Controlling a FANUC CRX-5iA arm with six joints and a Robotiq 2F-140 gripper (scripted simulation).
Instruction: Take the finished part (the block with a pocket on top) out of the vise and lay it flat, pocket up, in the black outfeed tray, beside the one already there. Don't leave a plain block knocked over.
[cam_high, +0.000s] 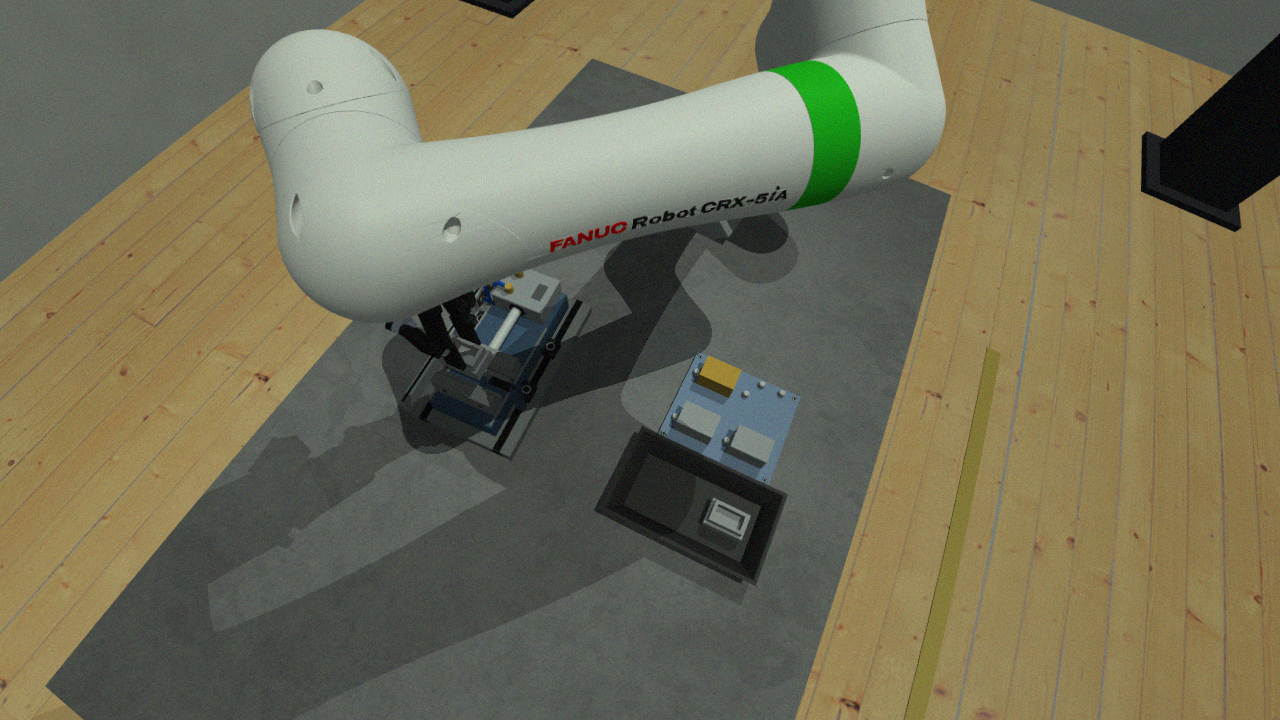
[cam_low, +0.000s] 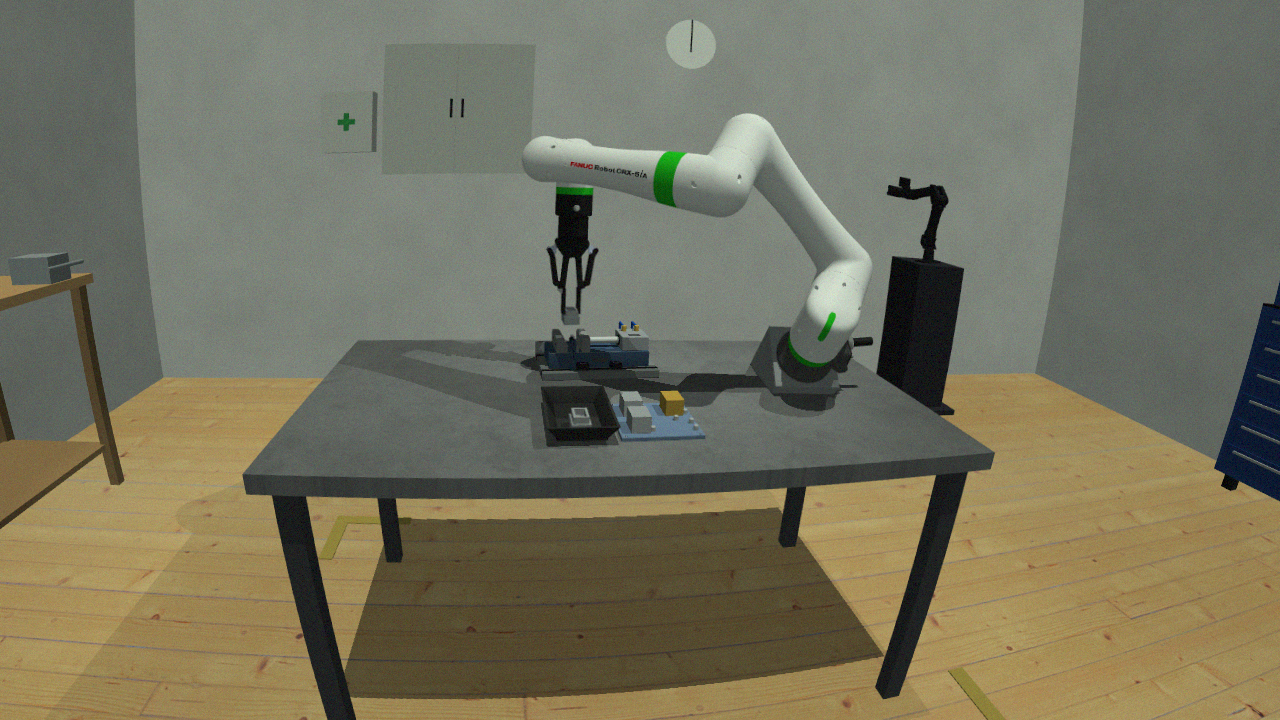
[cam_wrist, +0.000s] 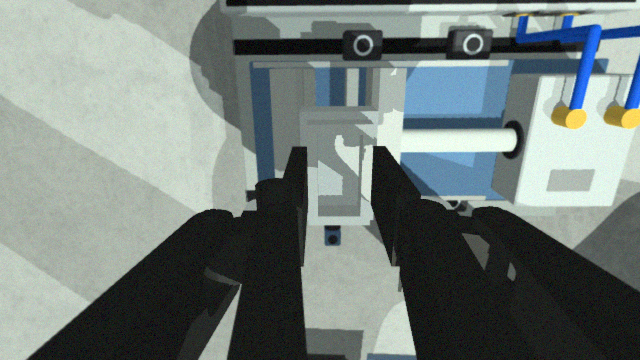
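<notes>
Now: the white screw rod 9 cm behind my hand, 1 cm to the right of it and 11 cm below it. Also, from my hand: blue fixture plate 16 cm behind, 37 cm to the left, 18 cm below; yellow block 21 cm behind, 32 cm to the left, 16 cm below; blue vise 7 cm behind, 1 cm to the right, 14 cm below.
</notes>
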